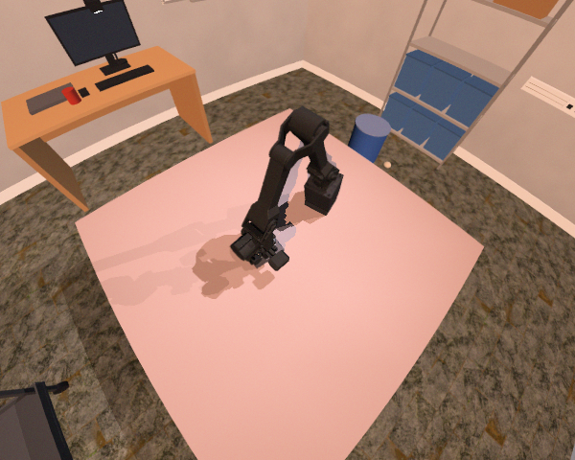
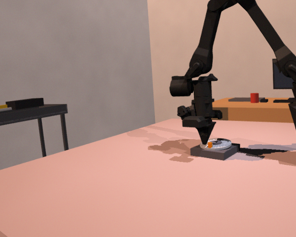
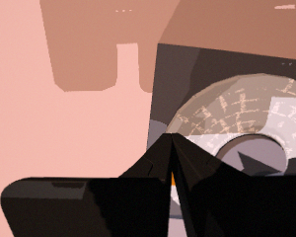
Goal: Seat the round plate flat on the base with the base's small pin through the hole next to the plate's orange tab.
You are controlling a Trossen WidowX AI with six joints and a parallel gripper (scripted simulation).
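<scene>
The round hub is 2 cm behind my hand, 5 cm to the right of it and 4 cm below it. Round my hand: dark square base 2 cm behind, 5 cm to the right, 6 cm below; then yellow pin 2 cm behind, 8 cm to the right, 5 cm below.
</scene>
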